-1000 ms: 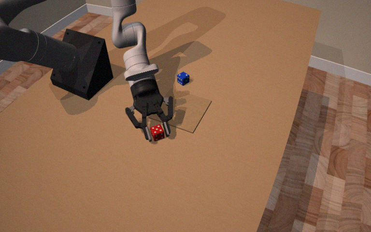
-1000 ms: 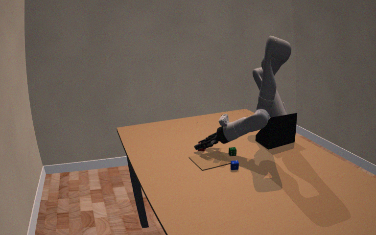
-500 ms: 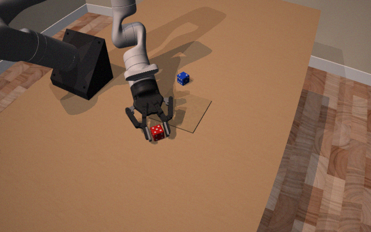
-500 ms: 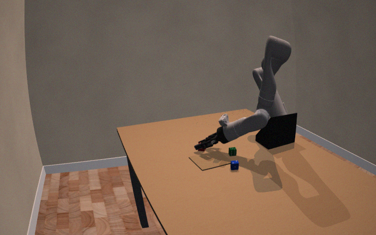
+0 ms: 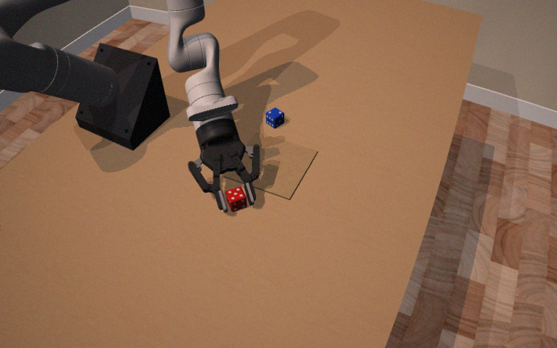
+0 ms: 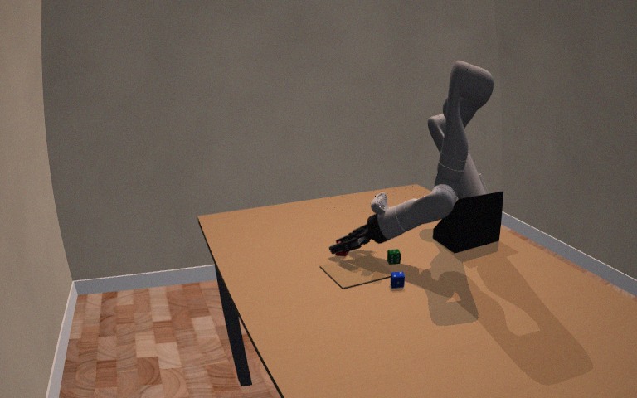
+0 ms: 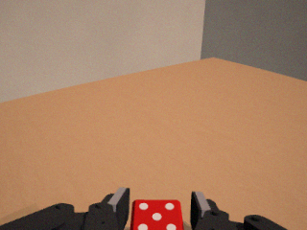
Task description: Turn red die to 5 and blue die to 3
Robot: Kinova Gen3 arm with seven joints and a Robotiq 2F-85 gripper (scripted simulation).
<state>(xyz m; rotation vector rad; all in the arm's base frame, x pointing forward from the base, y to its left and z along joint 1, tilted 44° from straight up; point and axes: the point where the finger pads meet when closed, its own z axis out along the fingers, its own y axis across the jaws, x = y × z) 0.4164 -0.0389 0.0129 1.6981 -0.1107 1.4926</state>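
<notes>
The red die lies 1 cm behind my hand, 1 cm to the left of it and 1 cm below it. From my hand the other things lie so: thin tan mat (1 cm behind, 12 cm to the left, 2 cm below); blue die (8 cm behind, 23 cm to the left, 1 cm below); green die (12 cm behind, 10 cm to the left, 1 cm below).
</notes>
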